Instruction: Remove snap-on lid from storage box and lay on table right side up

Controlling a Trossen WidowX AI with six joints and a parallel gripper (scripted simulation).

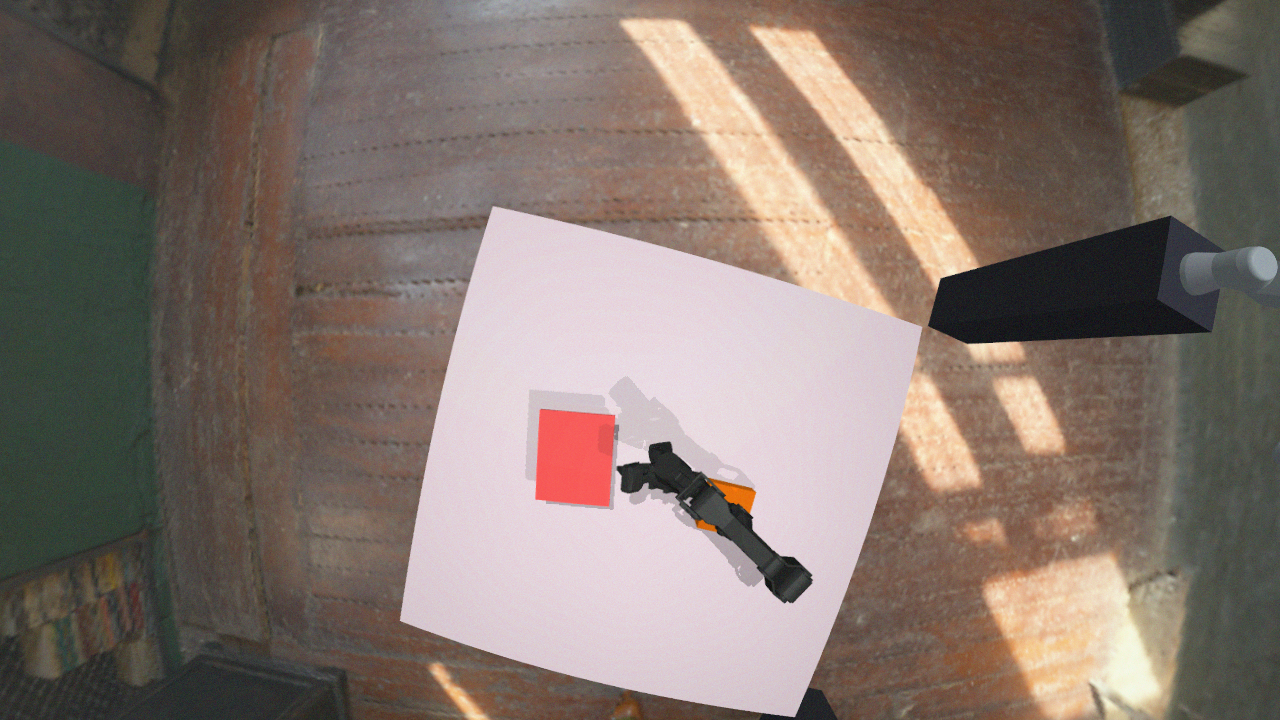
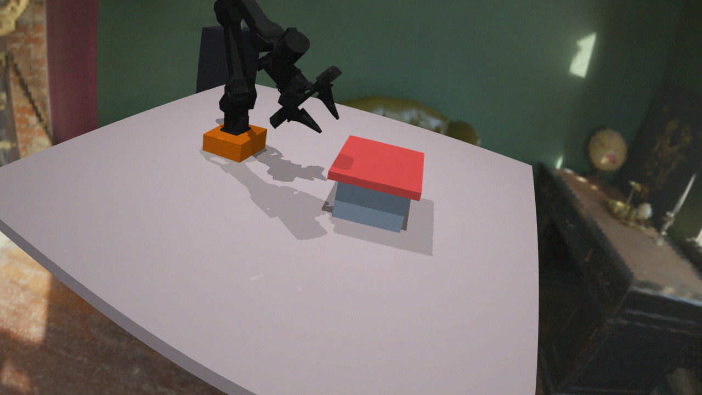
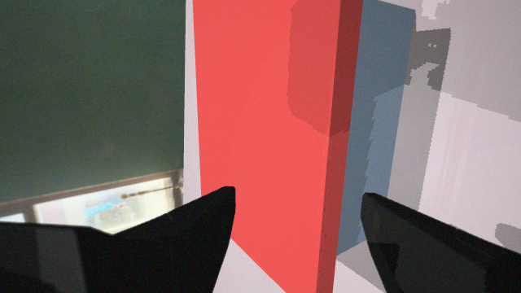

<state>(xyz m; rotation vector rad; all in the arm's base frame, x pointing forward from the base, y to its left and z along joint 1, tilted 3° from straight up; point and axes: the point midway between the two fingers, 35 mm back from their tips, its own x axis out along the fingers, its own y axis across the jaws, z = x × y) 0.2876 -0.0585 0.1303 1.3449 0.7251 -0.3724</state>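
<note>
Right now the red lid is 120 mm ahead of my gripper tip, 40 mm to the left of it and 60 mm below it. The rest, counted from my gripper tip: blue-grey storage box 120 mm ahead, 40 mm to the left, 110 mm below.
</note>
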